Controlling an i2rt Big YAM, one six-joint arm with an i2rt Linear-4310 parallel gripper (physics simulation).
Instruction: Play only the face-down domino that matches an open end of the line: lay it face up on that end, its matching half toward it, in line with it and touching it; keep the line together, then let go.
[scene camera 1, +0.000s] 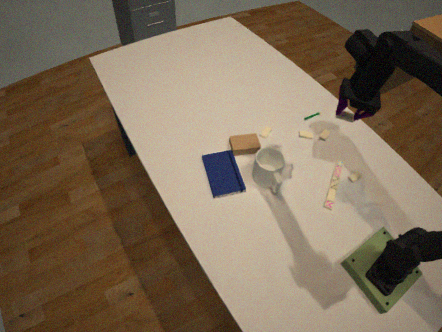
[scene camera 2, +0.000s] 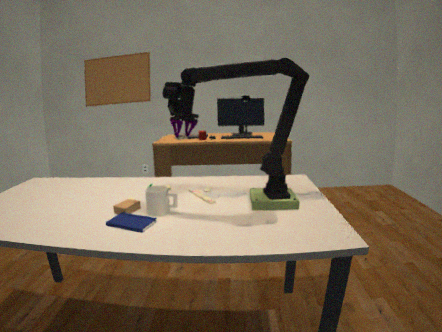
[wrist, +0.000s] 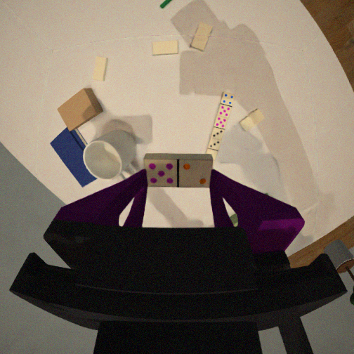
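There's a brown block (wrist: 82, 106) here, and a domino (wrist: 188, 170) as well. I can also see a blue notebook (scene camera 1: 224, 177), which shows in the wrist view (wrist: 69, 145) too. Then there's a grey-white mug (scene camera 1: 269, 161); you'd find the mug in scene camera 2 (scene camera 2: 158, 203) and in the wrist view (wrist: 105, 157) too. As for my gripper (scene camera 1: 345, 116), it's also there in the wrist view (wrist: 178, 175).
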